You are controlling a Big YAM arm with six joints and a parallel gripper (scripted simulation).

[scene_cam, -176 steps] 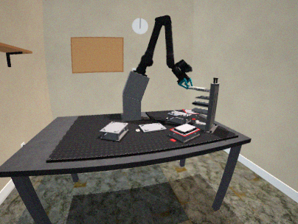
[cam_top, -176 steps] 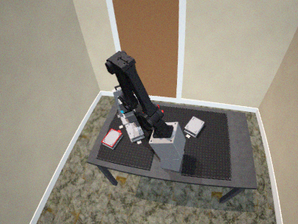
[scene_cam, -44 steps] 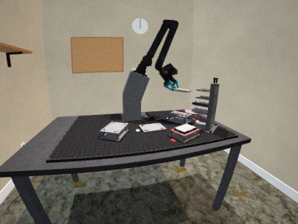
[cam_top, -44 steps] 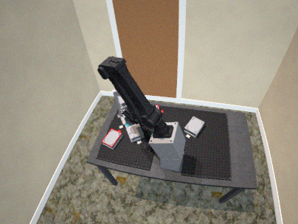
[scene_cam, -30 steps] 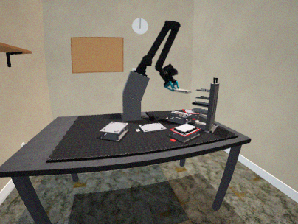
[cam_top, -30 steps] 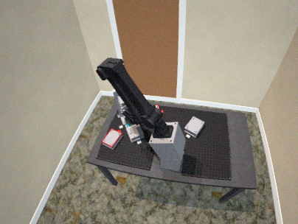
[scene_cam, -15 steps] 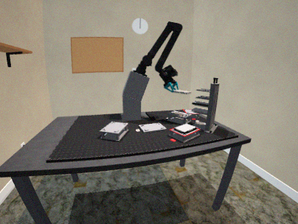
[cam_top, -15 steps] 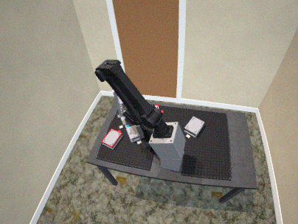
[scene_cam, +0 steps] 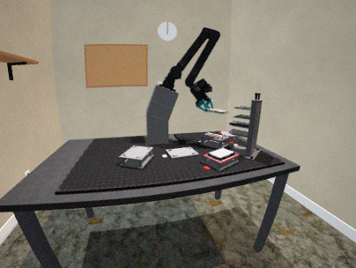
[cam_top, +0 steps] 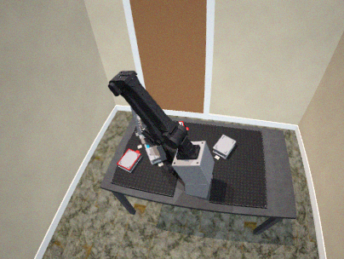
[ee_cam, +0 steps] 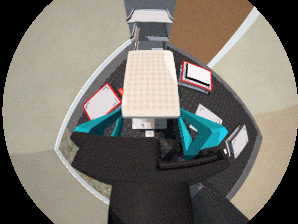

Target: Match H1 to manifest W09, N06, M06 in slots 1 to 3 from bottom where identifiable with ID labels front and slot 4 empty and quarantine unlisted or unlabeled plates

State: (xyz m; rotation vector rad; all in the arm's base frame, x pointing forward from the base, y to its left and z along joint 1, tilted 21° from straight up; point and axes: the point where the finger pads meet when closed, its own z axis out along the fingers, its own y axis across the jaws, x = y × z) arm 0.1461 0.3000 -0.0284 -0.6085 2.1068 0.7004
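The white well plate lies 50 mm ahead of my hand and 40 mm to the left of it.
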